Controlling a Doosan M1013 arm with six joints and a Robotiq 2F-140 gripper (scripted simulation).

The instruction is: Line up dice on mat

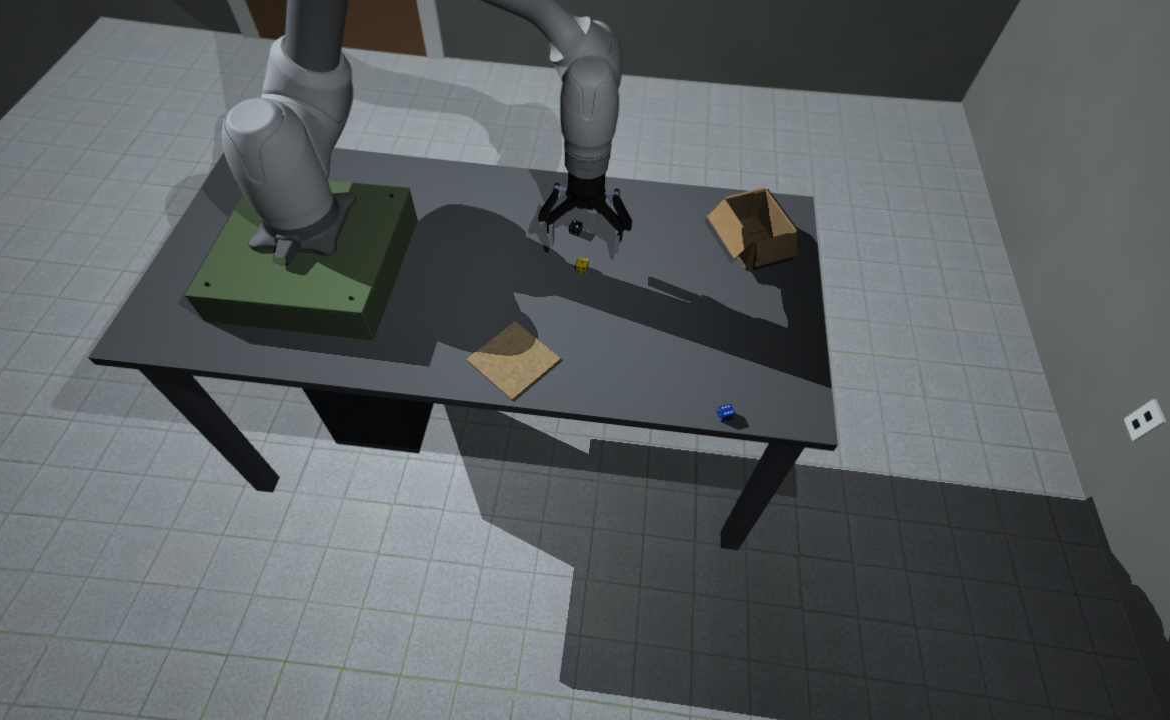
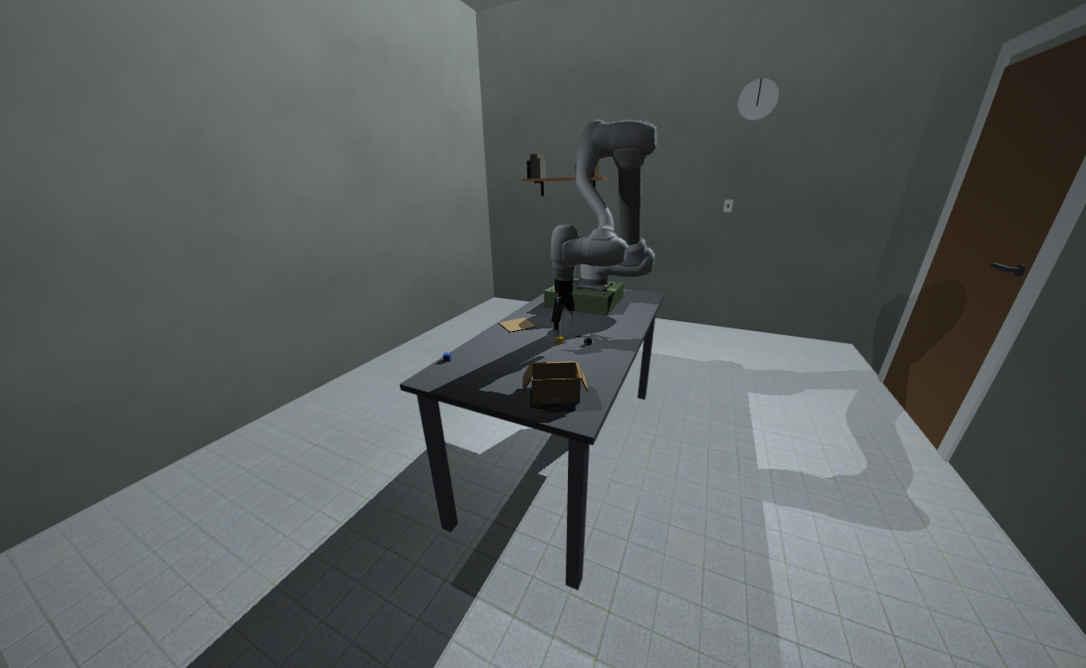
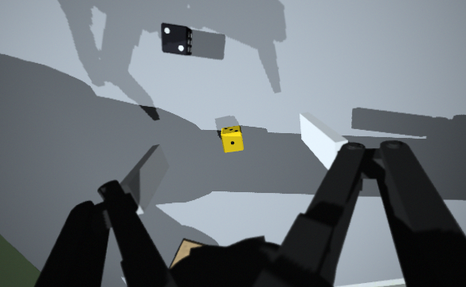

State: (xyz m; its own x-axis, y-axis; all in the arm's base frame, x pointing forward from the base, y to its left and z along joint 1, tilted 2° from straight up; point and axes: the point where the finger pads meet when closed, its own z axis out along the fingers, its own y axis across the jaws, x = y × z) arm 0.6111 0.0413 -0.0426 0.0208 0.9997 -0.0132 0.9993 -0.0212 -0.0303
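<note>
Right now my hand is 2 cm to the left of the yellow die and 6 cm above it. The rest, counted from my hand: tan mat: 12 cm behind, 29 cm to the right, 7 cm below; cardboard box: 39 cm ahead, 12 cm to the left, 2 cm below; black die: 3 cm behind, 10 cm to the left, 6 cm below.
</note>
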